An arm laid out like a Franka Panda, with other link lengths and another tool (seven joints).
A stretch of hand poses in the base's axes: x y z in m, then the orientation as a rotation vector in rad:
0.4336 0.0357 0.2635 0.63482 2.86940 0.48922
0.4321 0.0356 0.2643 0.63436 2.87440 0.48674
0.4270 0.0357 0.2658 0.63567 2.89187 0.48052
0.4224 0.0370 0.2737 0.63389 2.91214 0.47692
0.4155 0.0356 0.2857 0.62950 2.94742 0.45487
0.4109 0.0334 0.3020 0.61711 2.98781 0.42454
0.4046 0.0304 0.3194 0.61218 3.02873 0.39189
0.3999 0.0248 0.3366 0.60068 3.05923 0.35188
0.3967 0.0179 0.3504 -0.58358 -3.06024 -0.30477
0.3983 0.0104 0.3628 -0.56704 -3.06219 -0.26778
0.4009 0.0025 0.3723 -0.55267 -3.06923 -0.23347
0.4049 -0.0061 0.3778 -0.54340 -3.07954 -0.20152
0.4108 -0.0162 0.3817 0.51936 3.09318 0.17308
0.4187 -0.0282 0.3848 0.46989 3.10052 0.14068
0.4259 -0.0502 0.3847 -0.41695 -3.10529 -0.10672
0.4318 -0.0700 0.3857 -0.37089 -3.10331 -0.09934
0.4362 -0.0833 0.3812 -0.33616 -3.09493 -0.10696
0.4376 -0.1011 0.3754 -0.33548 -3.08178 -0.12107
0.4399 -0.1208 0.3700 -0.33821 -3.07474 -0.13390
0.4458 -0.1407 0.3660 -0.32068 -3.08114 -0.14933
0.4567 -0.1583 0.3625 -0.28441 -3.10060 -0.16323
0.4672 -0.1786 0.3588 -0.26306 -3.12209 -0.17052
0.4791 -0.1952 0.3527 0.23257 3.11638 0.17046
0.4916 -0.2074 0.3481 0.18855 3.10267 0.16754
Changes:
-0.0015 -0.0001 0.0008 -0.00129 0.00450 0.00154
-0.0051 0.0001 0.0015 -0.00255 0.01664 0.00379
-0.0046 0.0013 0.0079 -0.00076 0.01836 0.00664
-0.0069 -0.0014 0.0120 -0.01174 0.03157 0.01124
-0.0046 -0.0022 0.0163 -0.01684 0.03432 0.01692
-0.0063 -0.0030 0.0174 -0.01727 0.03734 0.01234
-0.0047 -0.0056 0.0172 -0.02292 0.02624 0.01344
-0.0032 -0.0069 0.0138 -0.02648 0.01965 0.01245
0.0016 -0.0075 0.0124 -0.02236 0.00778 0.01115
0.0026 -0.0079 0.0095 -0.02209 0.00162 0.00986
0.0040 -0.0086 0.0055 -0.02157 -0.00302 0.00665
0.0059 -0.0101 0.0039 -0.01973 -0.00605 0.01609
0.0079 -0.0120 0.0031 -0.02095 -0.00046 0.03169
0.0072 -0.0220 -0.0001 -0.02021 0.01076 0.03420
0.0059 -0.0198 0.0010 -0.00347 0.00754 0.02930
0.0044 -0.0133 -0.0045 0.00661 0.01061 0.02183
0.0014 -0.0178 -0.0058 0.01068 0.01155 -0.00017
0.0023 -0.0197 -0.0054 0.00903 0.00531 -0.00217
0.0059 -0.0199 -0.0040 0.00940 -0.00676 0.01122
0.0109 -0.0176 -0.0035 0.00704 -0.01849 0.02343
0.0105 -0.0203 -0.0037 0.00226 -0.02094 0.01369
0.0119 -0.0166 -0.0061 -0.00112 -0.01668 0.01823
0.0125 -0.0122 -0.0046 -0.00280 -0.01810 0.02658

